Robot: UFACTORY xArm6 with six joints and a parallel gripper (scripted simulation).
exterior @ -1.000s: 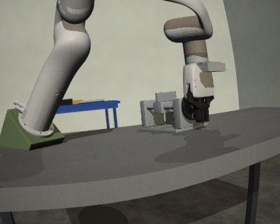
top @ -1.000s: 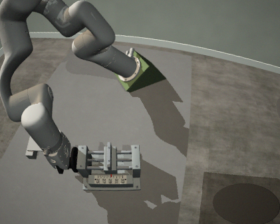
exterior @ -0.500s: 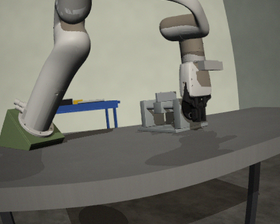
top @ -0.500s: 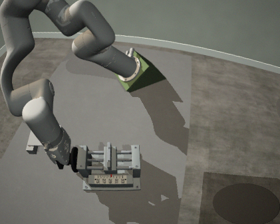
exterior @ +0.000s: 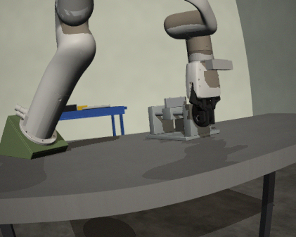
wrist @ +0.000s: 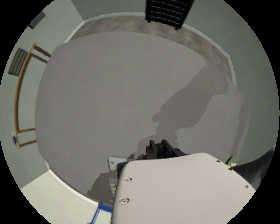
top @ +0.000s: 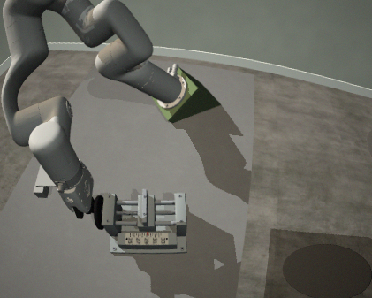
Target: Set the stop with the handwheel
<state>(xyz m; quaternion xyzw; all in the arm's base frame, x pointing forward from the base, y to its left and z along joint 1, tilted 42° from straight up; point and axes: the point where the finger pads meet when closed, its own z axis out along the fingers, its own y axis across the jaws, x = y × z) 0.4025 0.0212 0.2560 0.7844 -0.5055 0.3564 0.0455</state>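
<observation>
The black handwheel lies 2 cm to the left of my hand. Round my hand: movable stop 1 cm behind, 16 cm to the left, 3 cm above.
</observation>
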